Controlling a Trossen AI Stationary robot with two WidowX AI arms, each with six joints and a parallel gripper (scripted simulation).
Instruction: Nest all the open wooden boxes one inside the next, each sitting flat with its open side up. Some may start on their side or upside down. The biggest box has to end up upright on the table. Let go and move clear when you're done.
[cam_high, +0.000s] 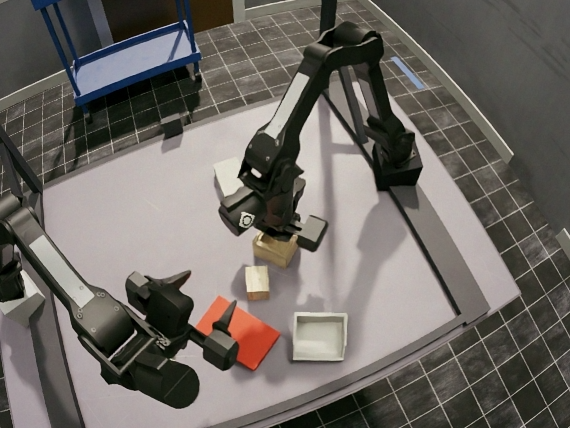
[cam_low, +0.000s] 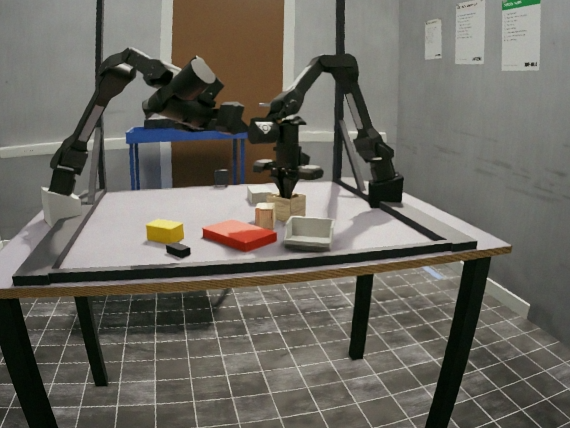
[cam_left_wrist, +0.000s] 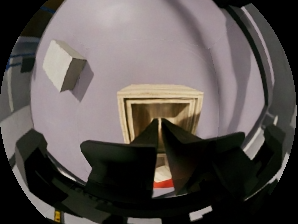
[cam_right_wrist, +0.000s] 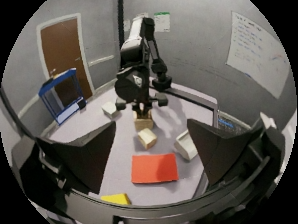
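Now: left hand 7 cm short of the small wooden box, 6 cm to the left of it and 5 cm above it. The rest, counted from my left hand: pale grey tray: 22 cm ahead, 5 cm below; then white block: 19 cm behind, 4 cm to the right, 6 cm below; then flat red block: 15 cm ahead, 15 cm to the right, 7 cm below.
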